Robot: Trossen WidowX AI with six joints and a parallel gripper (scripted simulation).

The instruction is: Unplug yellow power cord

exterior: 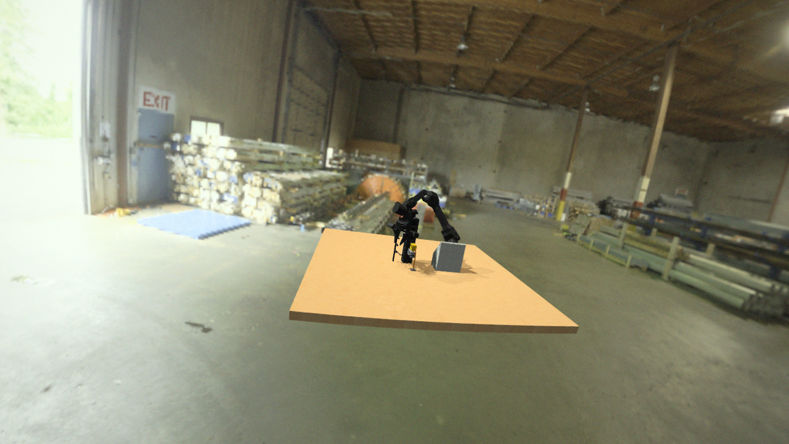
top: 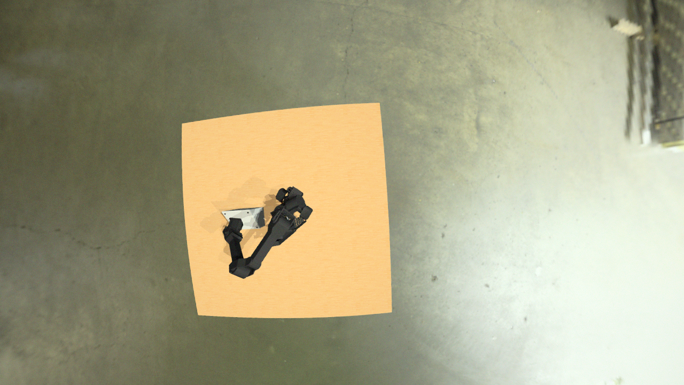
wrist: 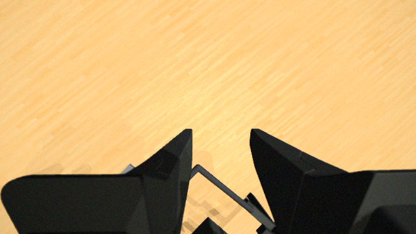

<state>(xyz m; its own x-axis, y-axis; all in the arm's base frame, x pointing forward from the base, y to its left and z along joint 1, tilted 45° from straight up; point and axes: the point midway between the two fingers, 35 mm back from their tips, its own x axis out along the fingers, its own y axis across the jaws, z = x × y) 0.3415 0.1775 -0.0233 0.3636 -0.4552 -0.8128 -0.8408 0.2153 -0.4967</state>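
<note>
The yellow plug is 10 cm to the right of my gripper tip, 9 cm behind it and 2 cm below it.
</note>
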